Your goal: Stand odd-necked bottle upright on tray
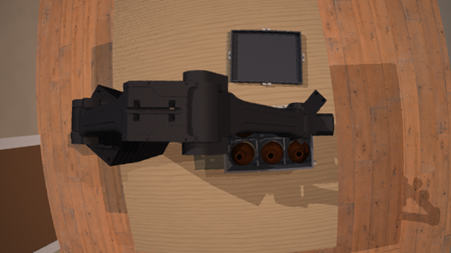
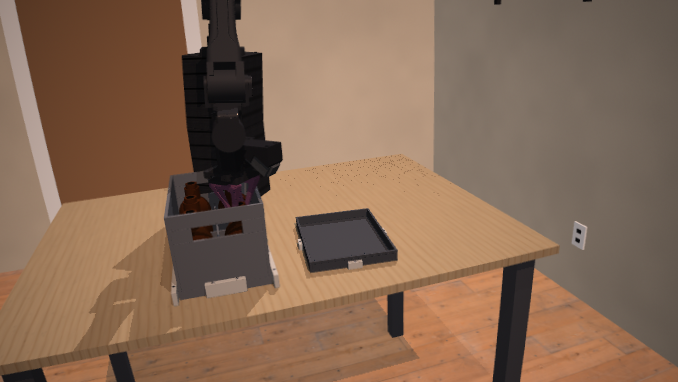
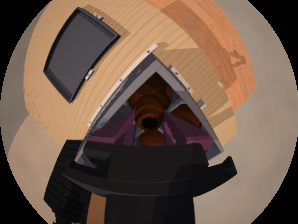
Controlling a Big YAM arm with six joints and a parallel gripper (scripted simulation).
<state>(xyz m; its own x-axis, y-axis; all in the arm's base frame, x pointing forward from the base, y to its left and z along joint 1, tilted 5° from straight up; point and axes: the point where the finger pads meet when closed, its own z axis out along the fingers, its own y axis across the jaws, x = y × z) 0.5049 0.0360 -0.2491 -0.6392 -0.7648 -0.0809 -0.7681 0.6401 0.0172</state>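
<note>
My hand is 80 mm past the grey crate, 70 mm above it and 50 mm to the left of it. From my hand the other things lie so: dark tray: 220 mm to the left, 140 mm below, 100 mm behind.
</note>
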